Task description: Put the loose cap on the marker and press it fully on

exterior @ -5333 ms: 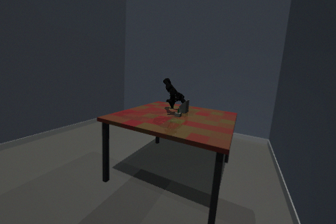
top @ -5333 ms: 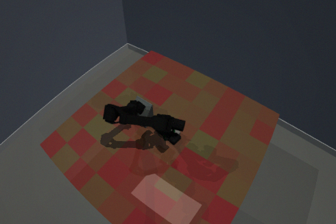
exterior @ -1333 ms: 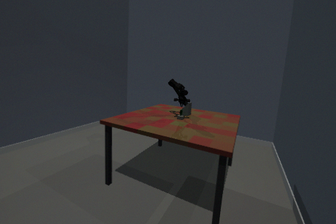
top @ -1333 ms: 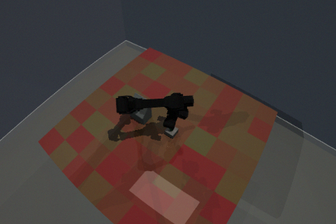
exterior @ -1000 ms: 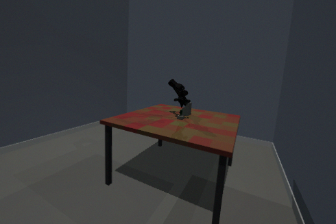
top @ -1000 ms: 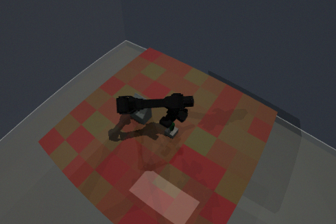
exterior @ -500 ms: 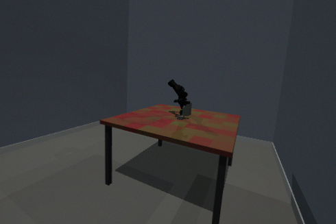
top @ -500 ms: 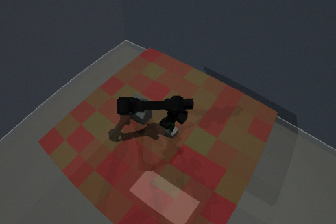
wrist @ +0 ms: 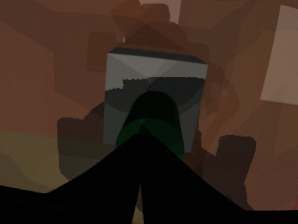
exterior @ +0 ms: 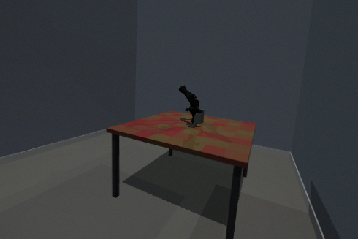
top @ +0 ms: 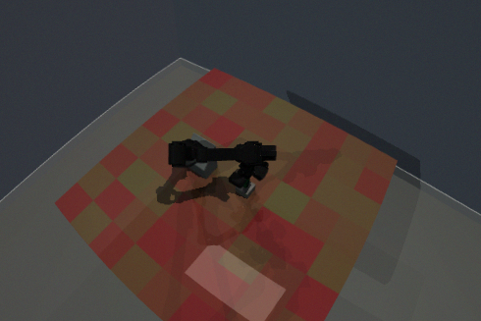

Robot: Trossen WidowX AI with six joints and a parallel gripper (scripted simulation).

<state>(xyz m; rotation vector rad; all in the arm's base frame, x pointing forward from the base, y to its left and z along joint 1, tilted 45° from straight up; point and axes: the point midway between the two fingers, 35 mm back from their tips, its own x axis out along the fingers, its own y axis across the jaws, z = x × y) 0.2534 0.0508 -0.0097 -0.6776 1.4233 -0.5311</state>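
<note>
Now: the dark green cap 20 mm below my gripper tip. Round my gripper tip: holder block (80 mm below, 10 mm to the right).
</note>
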